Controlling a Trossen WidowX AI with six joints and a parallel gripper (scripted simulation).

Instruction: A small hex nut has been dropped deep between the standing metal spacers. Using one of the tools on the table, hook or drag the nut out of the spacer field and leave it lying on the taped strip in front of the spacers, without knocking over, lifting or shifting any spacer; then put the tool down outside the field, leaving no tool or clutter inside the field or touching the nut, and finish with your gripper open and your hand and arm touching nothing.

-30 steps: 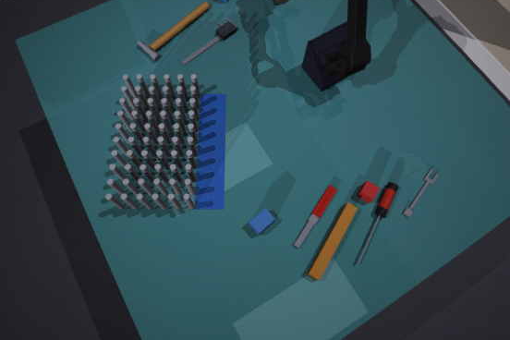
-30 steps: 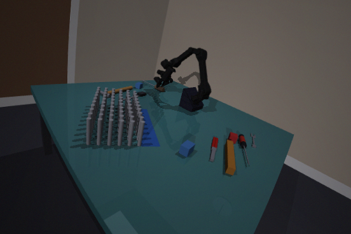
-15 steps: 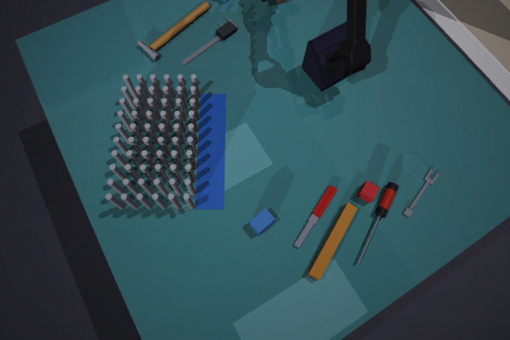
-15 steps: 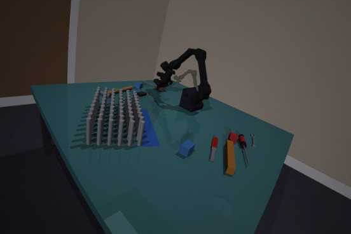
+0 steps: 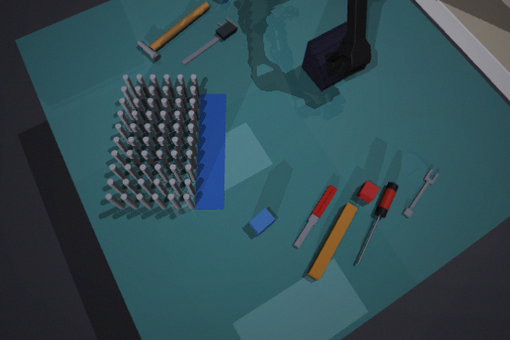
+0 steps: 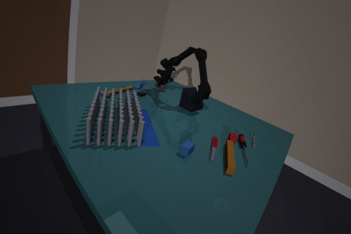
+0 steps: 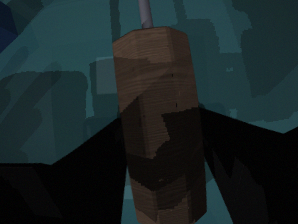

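My gripper tip is 42 cm short of the blue taped strip, 48 cm to the right of it and 3 cm above it. From my gripper tip the other things lie so: orange bar (22 cm ahead, 86 cm to the left, 1 cm below); red cube (7 cm ahead, 78 cm to the left, 1 cm below); small fork tool (8 cm behind, 84 cm to the left, 3 cm below).
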